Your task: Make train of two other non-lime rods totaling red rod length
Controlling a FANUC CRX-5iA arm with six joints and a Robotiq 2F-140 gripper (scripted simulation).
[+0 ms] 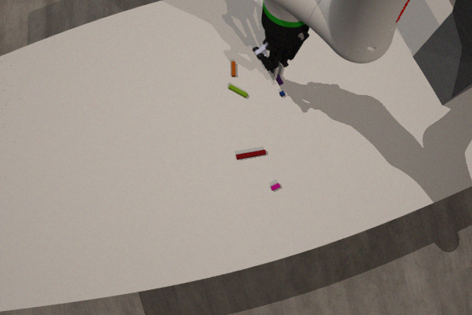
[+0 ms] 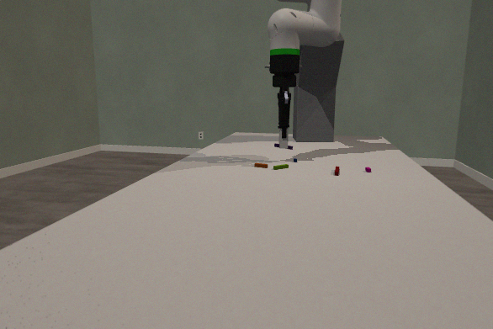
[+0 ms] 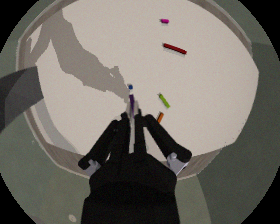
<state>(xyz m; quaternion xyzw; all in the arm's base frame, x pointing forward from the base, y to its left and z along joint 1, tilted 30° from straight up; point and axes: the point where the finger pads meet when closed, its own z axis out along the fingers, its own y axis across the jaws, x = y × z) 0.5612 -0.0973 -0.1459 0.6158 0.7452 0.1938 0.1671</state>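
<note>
Now: the blue rod 10 mm behind my hand, 40 mm to the left of it and 80 mm below it. Also, from my hand: purple rod 30 mm below; then lime rod 90 mm ahead, 80 mm below; then orange rod 90 mm ahead, 60 mm to the right, 80 mm below.
</note>
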